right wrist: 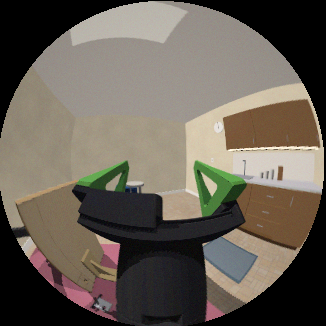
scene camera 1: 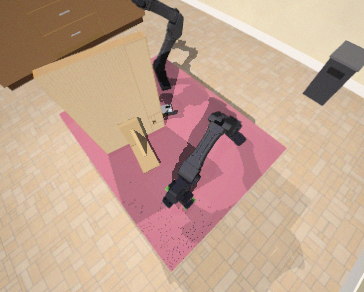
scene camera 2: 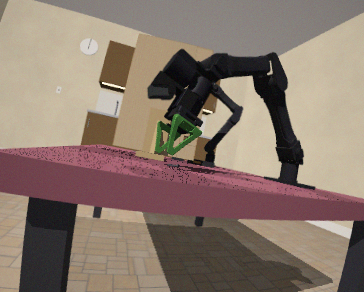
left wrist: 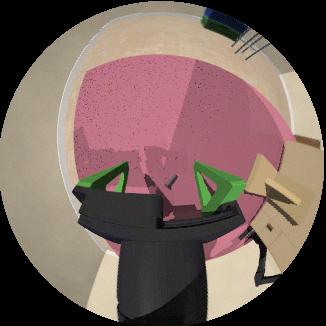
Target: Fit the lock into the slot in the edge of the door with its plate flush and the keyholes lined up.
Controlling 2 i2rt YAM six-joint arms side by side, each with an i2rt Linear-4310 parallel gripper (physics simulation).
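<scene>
The wooden door stands upright, with a small square keyhole opening near its edge. The grey metal lock lies on the table beside that edge, apart from the door. A small dark pin-like piece lies on the table and appears between the left fingers in the left wrist view. My left gripper is open and empty, pointing down just above the table, away from the lock. My right gripper is open and empty, raised, facing the room.
A wooden support braces the door's foot. The pink table top carries both arms. The right arm rises behind the door's edge. Brown drawers stand beyond the table.
</scene>
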